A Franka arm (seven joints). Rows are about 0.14 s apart.
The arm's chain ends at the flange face. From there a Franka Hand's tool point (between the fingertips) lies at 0.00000 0.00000 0.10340 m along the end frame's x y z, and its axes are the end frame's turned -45 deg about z.
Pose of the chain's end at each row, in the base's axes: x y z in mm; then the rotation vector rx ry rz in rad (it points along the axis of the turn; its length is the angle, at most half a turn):
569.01, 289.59, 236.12, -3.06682, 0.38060, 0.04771
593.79, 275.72, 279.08, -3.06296, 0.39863, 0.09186
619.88, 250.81, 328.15, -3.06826, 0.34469, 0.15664
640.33, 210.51, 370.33, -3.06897, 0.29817, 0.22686
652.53, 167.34, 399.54, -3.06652, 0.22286, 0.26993
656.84, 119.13, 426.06, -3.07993, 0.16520, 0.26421
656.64, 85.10, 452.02, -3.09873, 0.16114, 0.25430
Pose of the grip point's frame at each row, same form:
566.49, 295.20, 132.90, -2.97169, -0.81997, 0.01395
588.39, 281.78, 176.00, -2.96502, -0.79919, 0.05413
610.06, 257.11, 225.41, -2.93478, -0.84654, 0.11386
625.77, 217.09, 268.17, -2.90238, -0.88462, 0.17723
634.99, 174.31, 297.88, -2.86291, -0.94922, 0.21268
639.54, 124.80, 324.27, -2.85397, -1.00671, 0.21280
639.98, 88.88, 350.04, -2.87033, -1.01774, 0.21406

